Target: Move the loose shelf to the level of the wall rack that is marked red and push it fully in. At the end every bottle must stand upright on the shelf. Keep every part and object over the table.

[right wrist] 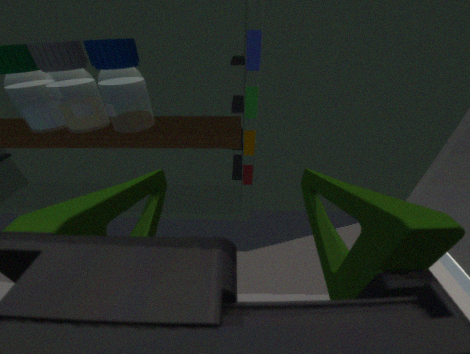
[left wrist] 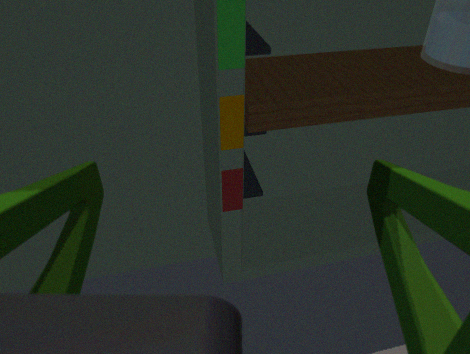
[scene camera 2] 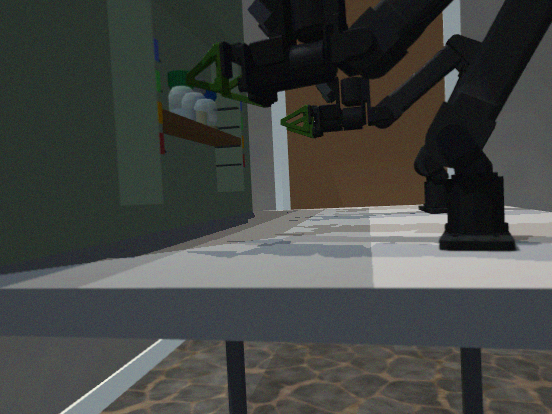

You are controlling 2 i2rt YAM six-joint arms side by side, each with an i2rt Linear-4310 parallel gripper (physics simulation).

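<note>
The brown loose shelf (scene camera 2: 200, 132) (left wrist: 350, 90) (right wrist: 190, 134) sits in the wall rack at the orange marks, one level above the red mark (scene camera 2: 162, 143) (left wrist: 232, 190) (right wrist: 248, 174). On it stand upright a green-capped bottle (right wrist: 34, 105), a grey-capped bottle (right wrist: 80, 102) and a blue-capped bottle (right wrist: 125, 100). Part of one bottle (left wrist: 452, 40) shows in the left wrist view, its cap out of frame. My left gripper (scene camera 2: 192, 81) (left wrist: 235, 176) is open and empty, before the rack's left post near the shelf's end. My right gripper (scene camera 2: 283, 121) (right wrist: 233, 176) is open and empty, before the rack's right side and farther back from it.
Dark brackets (left wrist: 251, 182) (right wrist: 237, 167) stick out at the red level below the shelf. Blue (right wrist: 254, 50), green (left wrist: 231, 35) (right wrist: 251, 102) and orange marks (left wrist: 232, 122) (right wrist: 249, 143) line the posts. The table (scene camera 2: 300, 272) lies below the arms.
</note>
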